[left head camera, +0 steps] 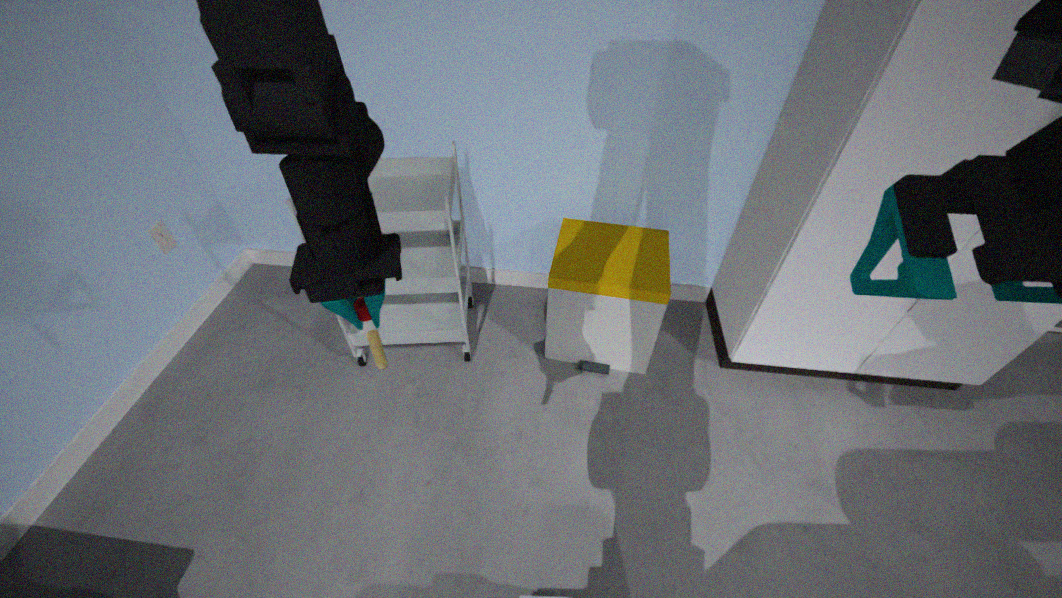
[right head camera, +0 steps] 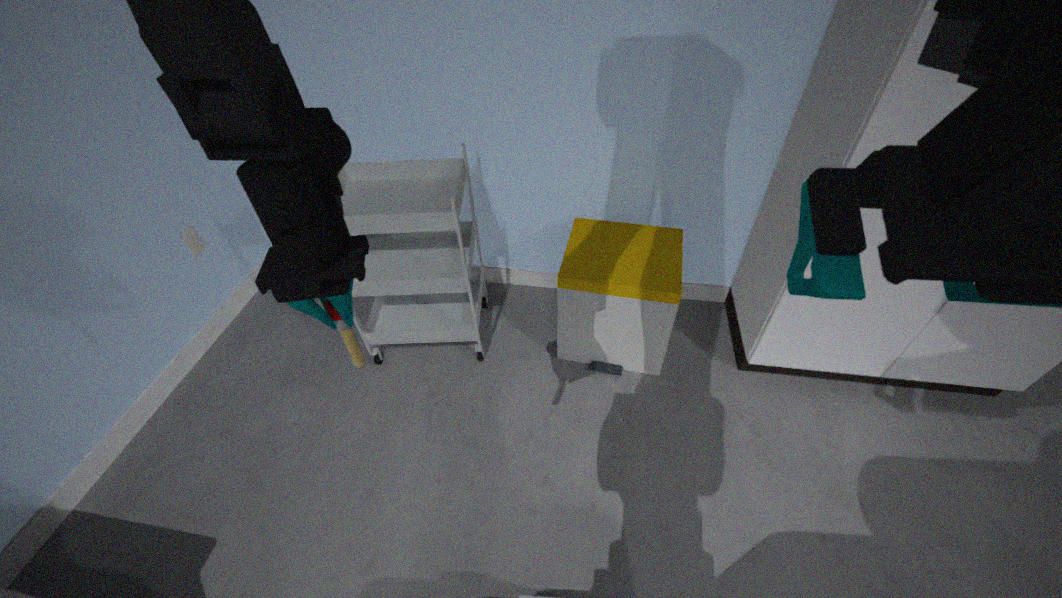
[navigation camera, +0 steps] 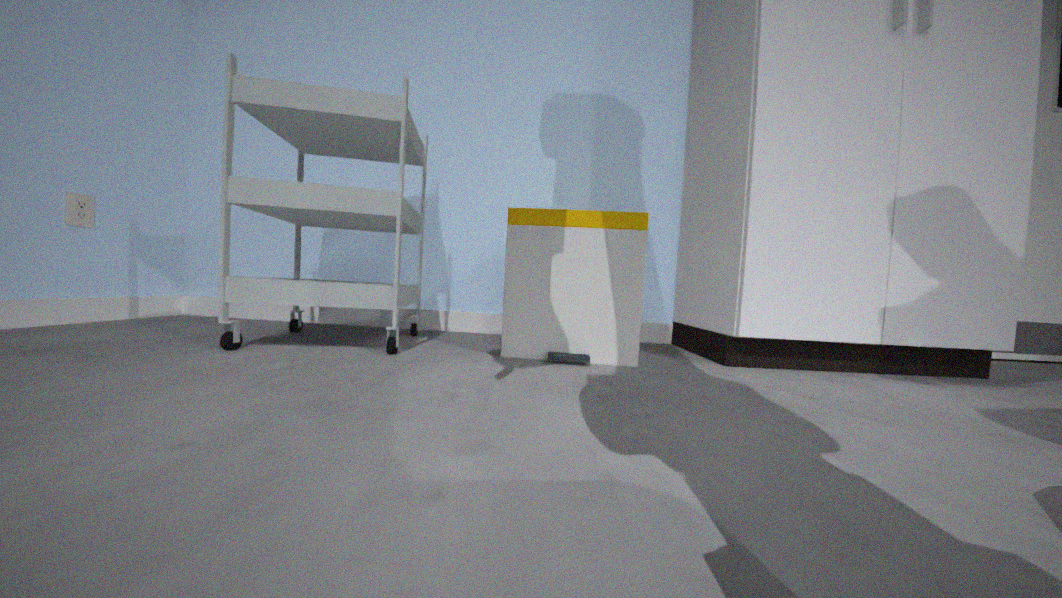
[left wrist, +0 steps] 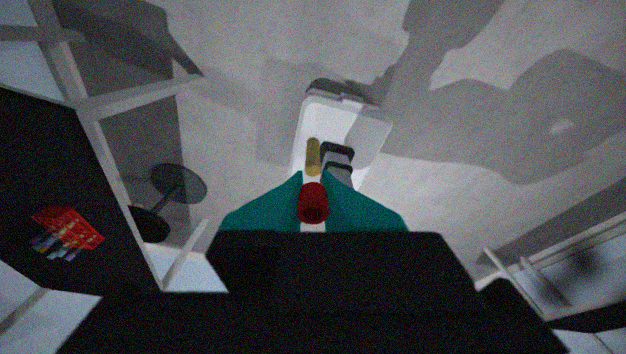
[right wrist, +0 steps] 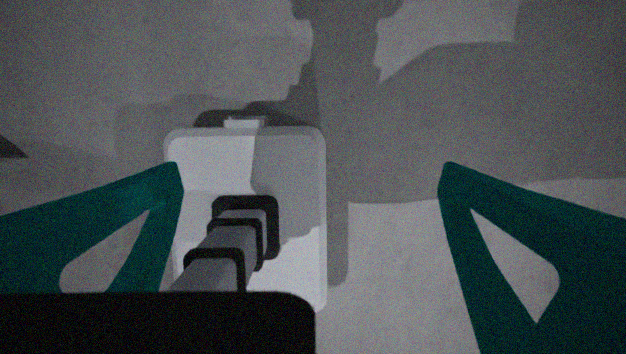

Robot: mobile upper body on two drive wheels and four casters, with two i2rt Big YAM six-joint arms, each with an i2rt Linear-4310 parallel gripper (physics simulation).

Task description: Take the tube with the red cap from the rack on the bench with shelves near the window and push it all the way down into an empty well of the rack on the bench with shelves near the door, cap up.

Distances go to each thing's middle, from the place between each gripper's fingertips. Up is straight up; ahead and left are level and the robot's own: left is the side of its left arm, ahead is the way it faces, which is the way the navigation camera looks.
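Labels:
White bin with yellow lid (navigation camera: 574, 279): well below my left hand, well ahead of it, well to the right of it.
White bin with yellow lid, my right gripper far above it, far short of it, a hair to the left of it.

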